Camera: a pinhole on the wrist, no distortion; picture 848 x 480 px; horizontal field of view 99.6 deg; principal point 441.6 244.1 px. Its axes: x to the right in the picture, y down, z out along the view. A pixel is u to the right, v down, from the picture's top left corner.
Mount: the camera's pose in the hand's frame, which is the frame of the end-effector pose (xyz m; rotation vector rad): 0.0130 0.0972 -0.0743 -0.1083 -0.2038 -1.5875
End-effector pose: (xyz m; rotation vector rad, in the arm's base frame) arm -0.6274 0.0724 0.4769 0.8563 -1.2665 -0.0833
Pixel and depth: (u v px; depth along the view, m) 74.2 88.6 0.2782
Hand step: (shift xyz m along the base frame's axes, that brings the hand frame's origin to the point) -0.3235 0.2904 0.1748
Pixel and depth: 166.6 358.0 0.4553
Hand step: -0.4244 0.1362 0.4431
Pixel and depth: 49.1 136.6 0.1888
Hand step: -0.2052 0.2256 0.1677
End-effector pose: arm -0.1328 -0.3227 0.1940 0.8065 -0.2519 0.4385
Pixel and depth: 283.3 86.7 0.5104
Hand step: -0.4235 -0.0801 0.4269
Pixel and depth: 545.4 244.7 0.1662
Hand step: -0.0419 -0.0214 0.1192
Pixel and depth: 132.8 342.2 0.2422
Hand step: -0.1074 0.1390 0.3339
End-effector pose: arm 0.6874 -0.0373 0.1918 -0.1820 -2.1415 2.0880
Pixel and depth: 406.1 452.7 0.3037
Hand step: -0.2150 -0.1867 -0.1857
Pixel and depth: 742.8 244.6 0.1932
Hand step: -0.0246 -0.1451 0.0204
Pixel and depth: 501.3 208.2 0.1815
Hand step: -0.0055 -0.1065 -0.1065
